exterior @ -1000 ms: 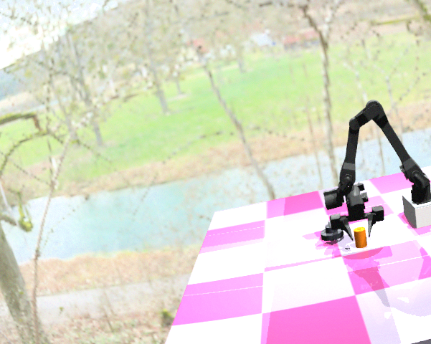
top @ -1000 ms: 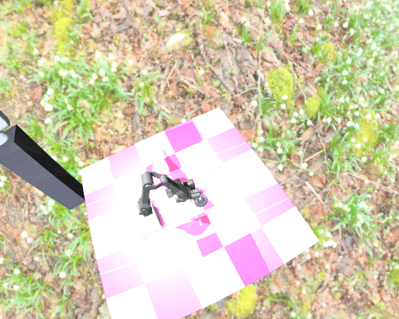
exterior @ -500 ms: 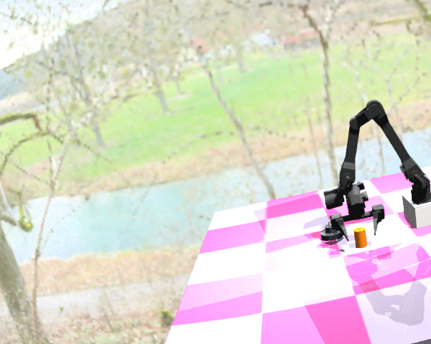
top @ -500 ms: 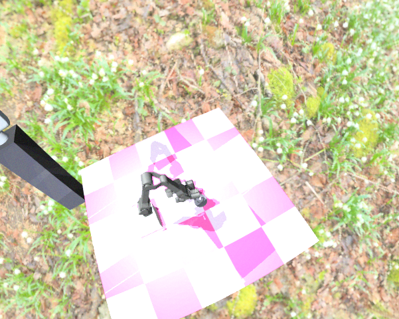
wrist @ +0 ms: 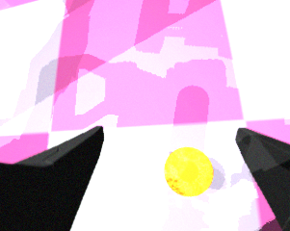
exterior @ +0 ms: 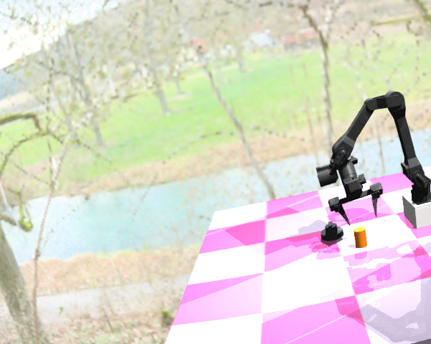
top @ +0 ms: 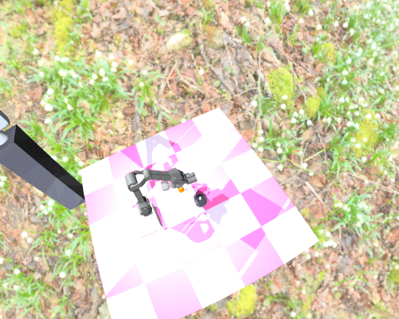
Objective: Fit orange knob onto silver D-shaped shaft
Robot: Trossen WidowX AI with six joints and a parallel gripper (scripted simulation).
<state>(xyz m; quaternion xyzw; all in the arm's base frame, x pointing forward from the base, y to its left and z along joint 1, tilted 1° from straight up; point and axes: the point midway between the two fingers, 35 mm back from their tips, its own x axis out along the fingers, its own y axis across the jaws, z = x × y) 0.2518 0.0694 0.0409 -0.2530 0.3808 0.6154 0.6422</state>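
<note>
Right now my gripper tip is 50 mm above the orange knob, 30 mm to the left of it and 10 mm short of it. Round my gripper tip: round pedestal (170 mm to the right, 90 mm ahead, 70 mm below).
</note>
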